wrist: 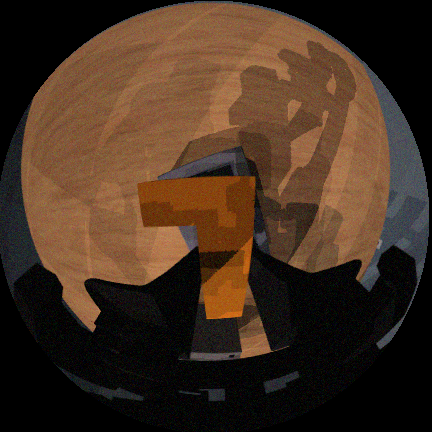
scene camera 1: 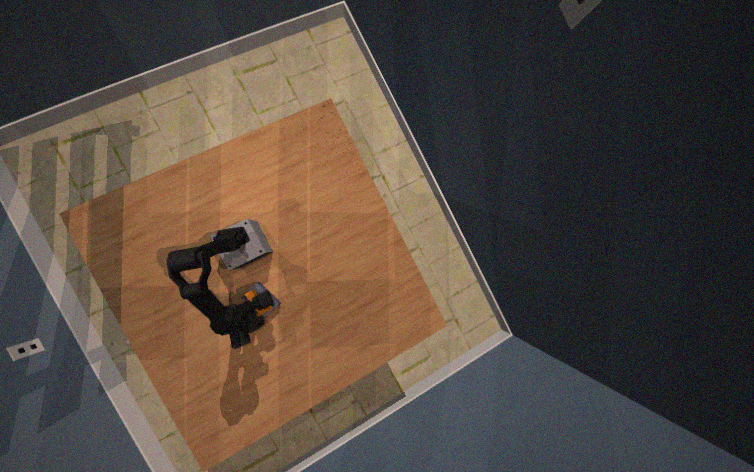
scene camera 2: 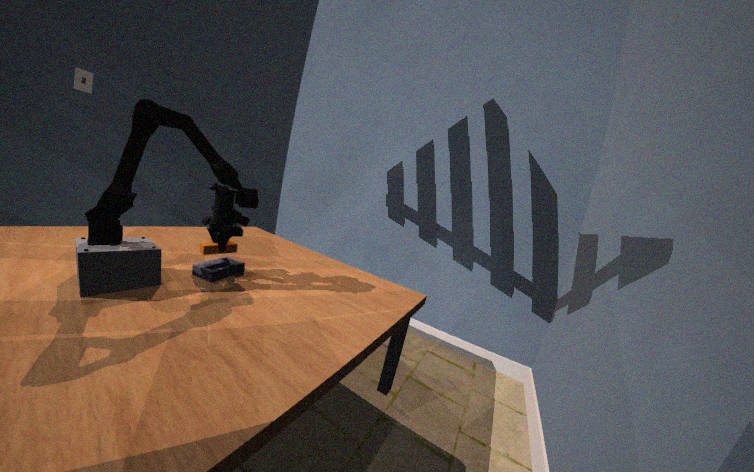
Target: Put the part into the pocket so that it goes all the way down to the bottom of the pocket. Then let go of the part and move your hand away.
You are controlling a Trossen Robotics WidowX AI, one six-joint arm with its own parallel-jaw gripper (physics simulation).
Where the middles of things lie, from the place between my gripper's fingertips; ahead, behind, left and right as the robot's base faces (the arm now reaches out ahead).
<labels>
Now: the orange L-shaped block [wrist: 222, 207] 1 cm to the left of my hand and 1 cm above it. Also, from my hand: dark grey pocket block [scene camera 2: 212, 270] (6 cm below).
</labels>
